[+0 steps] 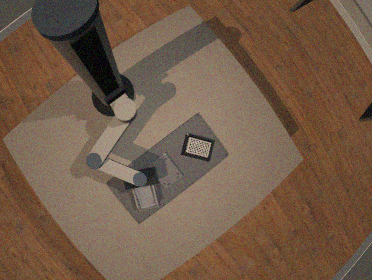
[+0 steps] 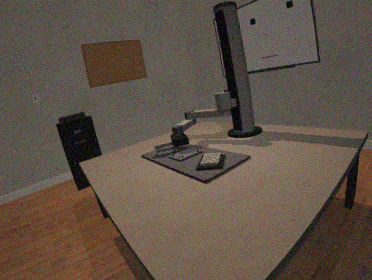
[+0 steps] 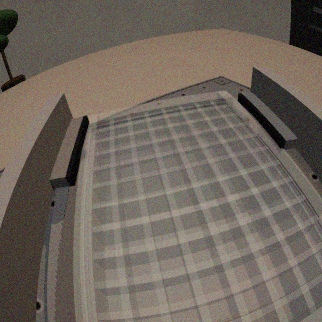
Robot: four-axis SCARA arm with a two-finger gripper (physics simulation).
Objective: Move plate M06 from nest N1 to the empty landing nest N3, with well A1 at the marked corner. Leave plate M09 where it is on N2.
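Plate M06 (image 1: 146,197) (image 3: 185,200) is a pale, clear plate with a grid of square wells. My gripper (image 1: 146,196) (image 2: 168,149) (image 3: 162,90) is shut on it, with the dark pads against its two long sides. Whether the plate sits in N1 or is slightly raised is hard to tell. The empty landing nest N3 (image 1: 170,169) (image 2: 186,153) is a flat grey plate with small posts, beside M06. Plate M09 (image 1: 198,147) (image 2: 212,159) is a white plate with many small wells, in a black nest at the far end. The marked corner is too small to make out.
The nests stand on a dark grey mat (image 1: 212,137) (image 2: 232,159) on the beige table (image 1: 240,100) (image 2: 215,215). The arm's tall column (image 1: 92,55) (image 2: 239,70) stands at the table's back. The arm links pass over the mat's edge next to M06.
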